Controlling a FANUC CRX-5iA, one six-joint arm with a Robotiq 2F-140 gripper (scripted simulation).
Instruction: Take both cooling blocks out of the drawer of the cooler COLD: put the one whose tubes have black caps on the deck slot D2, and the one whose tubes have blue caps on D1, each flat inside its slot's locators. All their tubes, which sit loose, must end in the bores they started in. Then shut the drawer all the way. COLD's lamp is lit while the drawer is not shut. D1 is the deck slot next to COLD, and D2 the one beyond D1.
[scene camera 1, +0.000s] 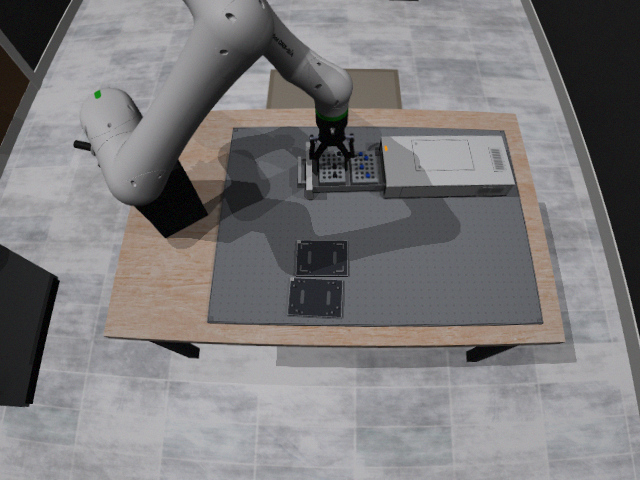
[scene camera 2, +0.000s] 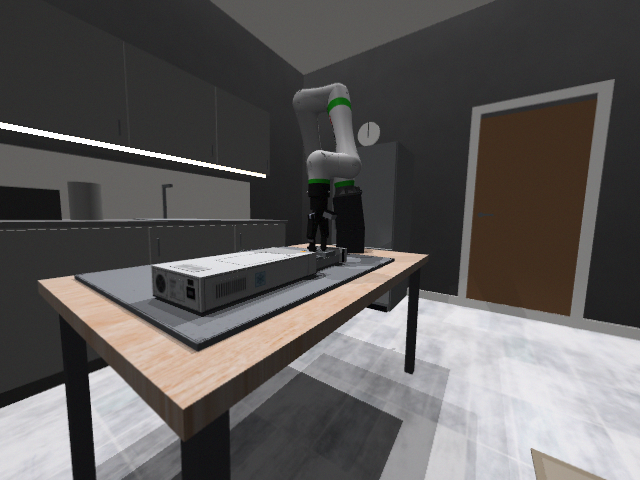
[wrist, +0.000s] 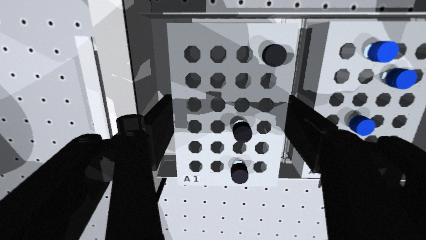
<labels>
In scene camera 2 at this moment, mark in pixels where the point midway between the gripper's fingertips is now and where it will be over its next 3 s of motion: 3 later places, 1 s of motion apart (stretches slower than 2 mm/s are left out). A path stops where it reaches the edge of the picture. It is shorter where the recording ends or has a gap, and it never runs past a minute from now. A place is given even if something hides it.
The gripper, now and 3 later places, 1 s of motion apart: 317, 253; 318, 245; 318, 237; 318, 230
</labels>
